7 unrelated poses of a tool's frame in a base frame.
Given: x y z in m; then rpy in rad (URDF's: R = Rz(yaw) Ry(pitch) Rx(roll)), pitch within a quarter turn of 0, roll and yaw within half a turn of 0.
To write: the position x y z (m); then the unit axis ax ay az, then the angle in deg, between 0 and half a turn. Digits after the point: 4 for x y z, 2 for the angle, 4 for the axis.
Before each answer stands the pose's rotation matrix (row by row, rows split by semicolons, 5 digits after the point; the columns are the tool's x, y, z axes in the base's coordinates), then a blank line. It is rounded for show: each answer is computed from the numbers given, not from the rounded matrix.
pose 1, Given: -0.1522 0.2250 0.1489 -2.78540 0.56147 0.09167
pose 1, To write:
0.84292 -0.09909 -0.52884; 0.07749 -0.95029 0.30156; -0.53243 -0.29517 -0.79334

-0.1522 0.2250 0.1489 -0.9589 0.0058 0.2837 161.87
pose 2, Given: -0.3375 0.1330 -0.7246 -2.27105 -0.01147 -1.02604
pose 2, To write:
0.51818 -0.54659 0.65782; -0.85520 -0.34144 0.38994; 0.01147 -0.76463 -0.64437

-0.3375 0.1330 -0.7246 -0.8498 0.4757 -0.2271 137.21
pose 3, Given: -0.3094 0.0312 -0.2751 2.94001 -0.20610 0.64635
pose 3, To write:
0.78139 0.55737 0.28064; 0.58953 -0.80680 -0.03908; 0.20464 0.19598 -0.95902

-0.3094 0.0312 -0.2751 0.9435 0.3051 0.1291 172.84
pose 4, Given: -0.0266 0.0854 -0.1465 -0.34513 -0.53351 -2.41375
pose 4, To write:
-0.64285 0.49757 0.58238; -0.57281 -0.81705 0.06578; 0.50856 -0.29130 0.81025

-0.0266 0.0854 -0.1465 -0.3158 0.0653 -0.9466 145.57
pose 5, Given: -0.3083 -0.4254 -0.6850 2.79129 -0.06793 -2.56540
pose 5, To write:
-0.83661 -0.49221 -0.24044; -0.54358 0.80031 0.25304; 0.06788 0.34239 -0.93710

-0.3083 -0.4254 -0.6850 0.2749 -0.9484 -0.1580 170.65
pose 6, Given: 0.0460 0.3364 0.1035 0.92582 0.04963 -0.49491
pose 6, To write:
0.87893 0.32042 -0.35330; -0.47437 0.51022 -0.71739; -0.04961 0.79813 0.60044

0.0460 0.3364 0.1035 0.8720 -0.1747 -0.4573 60.34
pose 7, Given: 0.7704 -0.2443 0.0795 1.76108 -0.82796 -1.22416
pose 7, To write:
0.22979 -0.42360 -0.87622; -0.63615 0.61598 -0.46463; 0.73655 0.66417 -0.12793

0.7704 -0.2443 0.0795 0.5701 -0.8145 -0.1073 98.11
